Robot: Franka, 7 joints.
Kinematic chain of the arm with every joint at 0, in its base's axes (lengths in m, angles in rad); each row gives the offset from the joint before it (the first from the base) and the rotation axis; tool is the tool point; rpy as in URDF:
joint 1: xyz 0 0 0.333 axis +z
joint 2: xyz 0 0 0 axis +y
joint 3: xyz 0 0 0.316 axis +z
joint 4: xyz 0.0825 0 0 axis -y
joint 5: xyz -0.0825 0 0.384 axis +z
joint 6: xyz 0 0 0 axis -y
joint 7: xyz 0.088 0 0 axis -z
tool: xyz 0 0 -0.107 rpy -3.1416 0 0
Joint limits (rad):
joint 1: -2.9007..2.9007
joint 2: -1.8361..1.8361
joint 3: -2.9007..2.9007
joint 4: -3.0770..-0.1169
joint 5: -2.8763..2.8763
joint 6: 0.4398..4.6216
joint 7: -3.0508..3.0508
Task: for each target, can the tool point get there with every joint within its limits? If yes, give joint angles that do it. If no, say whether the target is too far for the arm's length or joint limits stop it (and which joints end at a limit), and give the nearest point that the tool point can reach.
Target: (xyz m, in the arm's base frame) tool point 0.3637 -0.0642 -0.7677
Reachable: no: too far | nearest point 0.3268 -0.0577 -0.3586 | short by 0.411 m
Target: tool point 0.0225 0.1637 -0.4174
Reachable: no: joint limits stop it (at a limit: joint 2) | nearest point 0.0243 0.1770 -0.3504 | short by 0.068 m
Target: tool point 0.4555 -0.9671 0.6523
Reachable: no: too far | nearest point 0.3503 -0.7437 0.5785 | short by 0.258 m
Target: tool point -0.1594 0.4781 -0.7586
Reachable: no: too far | nearest point -0.1284 0.3852 -0.3464 | short by 0.424 m
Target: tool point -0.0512 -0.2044 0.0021
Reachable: yes | joints -0.8008 1.0391 -0.7574 -2.7087 -1.4117 3.3232 -1.2173
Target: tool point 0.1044 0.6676 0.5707
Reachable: yes | joints 0.3105 0.9073 1.5268 -1.5835 1.3353 2.2520 -1.2012
